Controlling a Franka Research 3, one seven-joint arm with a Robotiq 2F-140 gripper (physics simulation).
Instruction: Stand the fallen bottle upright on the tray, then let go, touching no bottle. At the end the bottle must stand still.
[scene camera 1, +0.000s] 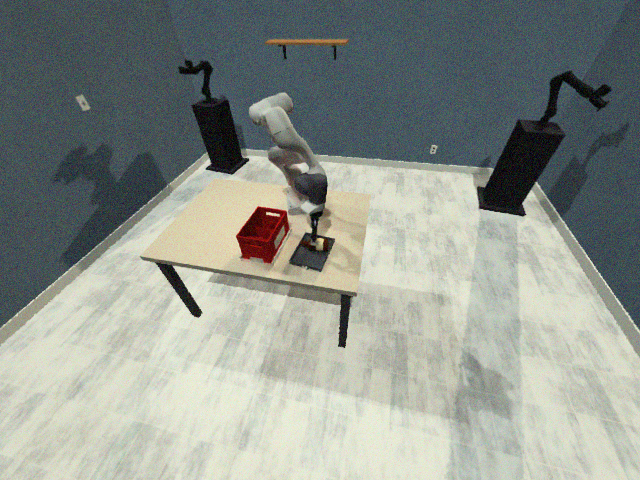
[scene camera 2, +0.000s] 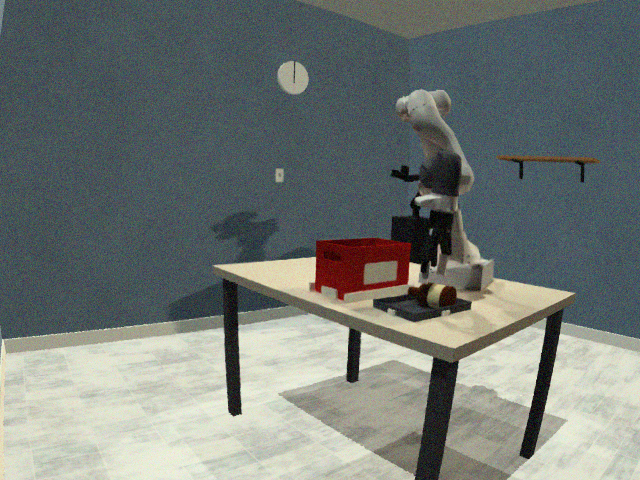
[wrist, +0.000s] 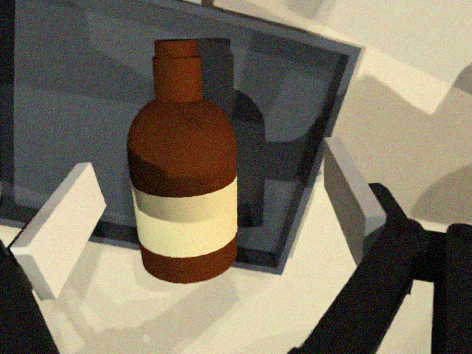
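Observation:
A brown bottle (scene camera 1: 325, 244) (scene camera 2: 437, 295) (wrist: 185, 150) with a cream label lies on its side on the dark grey tray (scene camera 1: 307, 259) (scene camera 2: 417, 314) (wrist: 65, 125). Its neck points towards the red crate's side. In the wrist view its base overlaps the tray's near rim. My gripper (scene camera 1: 313, 238) (scene camera 2: 433, 272) (wrist: 208, 173) is open and empty. Its fingertips are a little above the bottle in the second scene view. In the wrist view one pad shows on each side of the bottle, with a gap on both sides. Scene camera 1 shows the fingertips too small to judge their height.
A red crate (scene camera 1: 254, 248) (scene camera 2: 336, 268) stands beside the tray on the wooden table (scene camera 1: 206, 227) (scene camera 2: 268, 273). Its walls rise higher than the tray. The table's front edge runs close past the tray. Two dark pedestals (scene camera 1: 218, 134) (scene camera 1: 519, 162) with black arms stand away from the table.

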